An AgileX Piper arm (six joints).
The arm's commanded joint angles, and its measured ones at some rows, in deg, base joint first. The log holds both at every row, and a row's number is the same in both.
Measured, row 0:
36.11 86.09 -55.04 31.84 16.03 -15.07
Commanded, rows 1 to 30:
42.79 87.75 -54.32 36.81 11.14 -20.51
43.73 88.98 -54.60 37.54 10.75 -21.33
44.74 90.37 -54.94 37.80 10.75 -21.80
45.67 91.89 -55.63 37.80 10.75 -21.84
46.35 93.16 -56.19 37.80 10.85 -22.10
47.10 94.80 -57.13 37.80 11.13 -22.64
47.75 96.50 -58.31 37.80 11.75 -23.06
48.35 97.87 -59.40 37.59 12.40 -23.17
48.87 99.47 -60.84 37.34 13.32 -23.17
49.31 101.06 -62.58 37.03 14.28 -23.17
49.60 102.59 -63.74 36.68 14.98 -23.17
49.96 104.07 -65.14 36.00 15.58 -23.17
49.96 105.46 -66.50 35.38 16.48 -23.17
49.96 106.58 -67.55 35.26 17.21 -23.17
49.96 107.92 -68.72 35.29 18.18 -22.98
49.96 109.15 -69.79 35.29 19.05 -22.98
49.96 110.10 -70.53 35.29 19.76 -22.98
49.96 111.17 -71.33 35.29 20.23 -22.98
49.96 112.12 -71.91 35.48 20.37 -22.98
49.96 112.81 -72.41 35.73 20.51 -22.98
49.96 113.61 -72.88 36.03 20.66 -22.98
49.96 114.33 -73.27 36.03 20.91 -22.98
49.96 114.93 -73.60 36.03 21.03 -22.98
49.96 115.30 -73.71 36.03 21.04 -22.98
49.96 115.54 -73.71 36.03 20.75 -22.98
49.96 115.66 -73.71 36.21 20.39 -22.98
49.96 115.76 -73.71 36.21 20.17 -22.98
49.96 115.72 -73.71 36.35 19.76 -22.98
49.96 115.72 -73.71 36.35 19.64 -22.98
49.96 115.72 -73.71 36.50 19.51 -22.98
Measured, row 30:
49.91 115.79 -72.90 36.13 20.84 -22.60
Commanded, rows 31 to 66:
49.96 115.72 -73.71 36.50 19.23 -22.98
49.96 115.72 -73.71 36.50 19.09 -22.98
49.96 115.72 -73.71 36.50 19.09 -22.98
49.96 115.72 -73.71 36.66 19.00 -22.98
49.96 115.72 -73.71 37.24 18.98 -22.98
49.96 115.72 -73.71 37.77 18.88 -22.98
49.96 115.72 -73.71 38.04 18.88 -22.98
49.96 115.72 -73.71 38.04 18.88 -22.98
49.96 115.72 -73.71 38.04 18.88 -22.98
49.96 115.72 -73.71 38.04 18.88 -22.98
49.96 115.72 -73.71 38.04 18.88 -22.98
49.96 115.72 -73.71 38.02 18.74 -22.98
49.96 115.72 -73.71 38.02 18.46 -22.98
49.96 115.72 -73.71 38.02 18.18 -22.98
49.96 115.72 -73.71 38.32 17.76 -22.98
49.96 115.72 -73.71 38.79 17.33 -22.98
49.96 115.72 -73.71 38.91 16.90 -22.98
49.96 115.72 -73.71 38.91 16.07 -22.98
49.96 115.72 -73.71 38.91 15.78 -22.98
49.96 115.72 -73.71 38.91 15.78 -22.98
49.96 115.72 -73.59 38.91 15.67 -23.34
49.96 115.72 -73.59 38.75 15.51 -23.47
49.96 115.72 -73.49 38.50 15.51 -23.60
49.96 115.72 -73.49 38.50 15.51 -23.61
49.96 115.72 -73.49 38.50 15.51 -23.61
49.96 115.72 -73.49 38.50 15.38 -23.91
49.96 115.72 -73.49 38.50 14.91 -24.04
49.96 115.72 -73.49 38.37 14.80 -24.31
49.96 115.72 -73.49 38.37 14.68 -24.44
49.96 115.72 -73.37 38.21 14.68 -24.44
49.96 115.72 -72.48 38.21 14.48 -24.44
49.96 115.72 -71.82 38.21 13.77 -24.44
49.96 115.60 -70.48 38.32 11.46 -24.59
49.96 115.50 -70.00 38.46 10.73 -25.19
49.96 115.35 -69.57 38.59 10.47 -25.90
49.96 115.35 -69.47 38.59 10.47 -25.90
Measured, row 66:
50.14 115.58 -70.42 38.84 12.69 -24.66
